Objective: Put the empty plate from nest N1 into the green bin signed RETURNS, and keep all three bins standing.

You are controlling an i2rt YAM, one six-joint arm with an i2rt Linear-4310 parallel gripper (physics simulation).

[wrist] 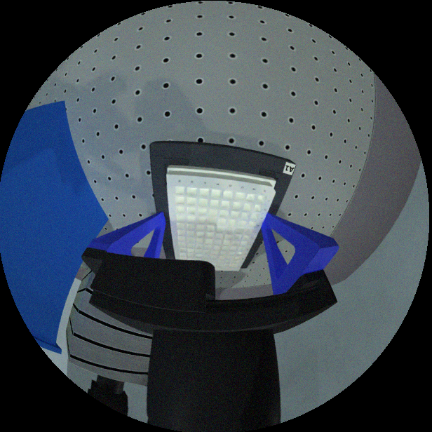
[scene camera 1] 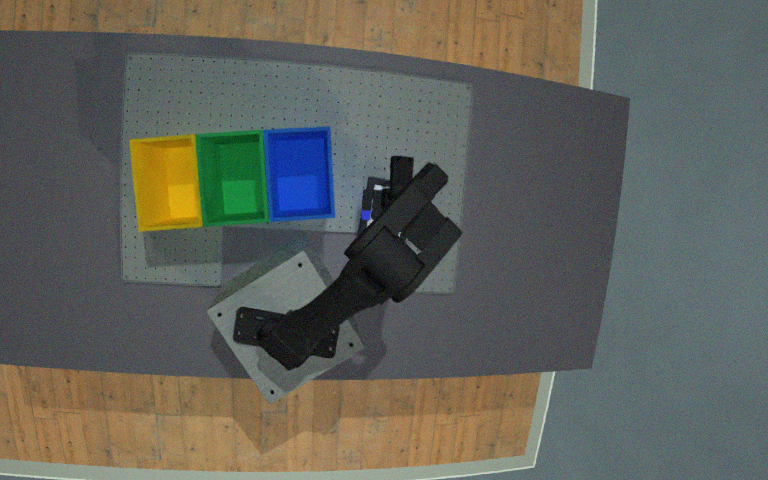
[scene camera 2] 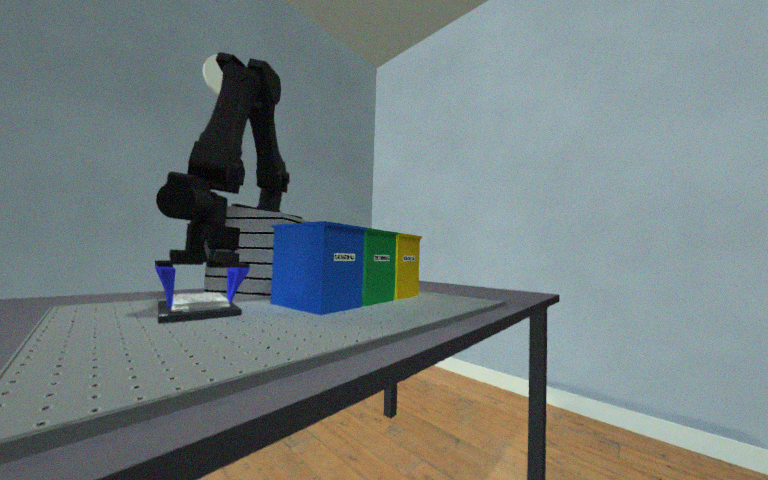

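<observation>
The white welled plate sits in a dark nest on the perforated board. No N1 mark is readable; a tag at one corner reads A1. My gripper is open, its blue fingers low on either side of the plate. In the top view the arm hides most of plate and nest. The green bin stands upright between the blue bin and the yellow bin. Their signs are too blurred to read.
The perforated board lies on the dark table. The blue bin stands nearest the nest, beside my gripper. The arm's metal pedestal stands close behind the bins in the second scene view.
</observation>
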